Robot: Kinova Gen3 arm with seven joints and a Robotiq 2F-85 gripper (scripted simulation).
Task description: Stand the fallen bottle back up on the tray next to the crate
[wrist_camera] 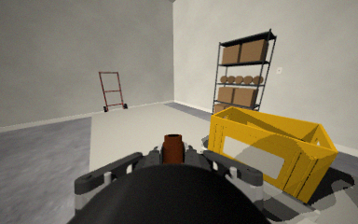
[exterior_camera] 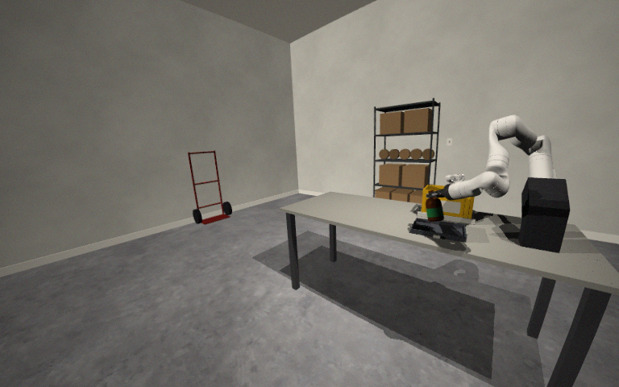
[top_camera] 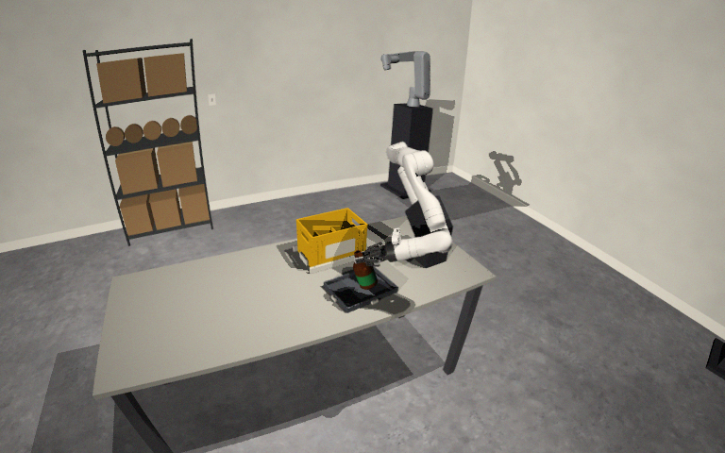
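Now: the bottle 50 mm below my hand, 10 mm to the left of it and 10 mm behind it. Also, from my hand: yellow crate (340 mm to the right, 120 mm below, 70 mm behind); tray (190 mm below, 40 mm to the right, 40 mm behind).
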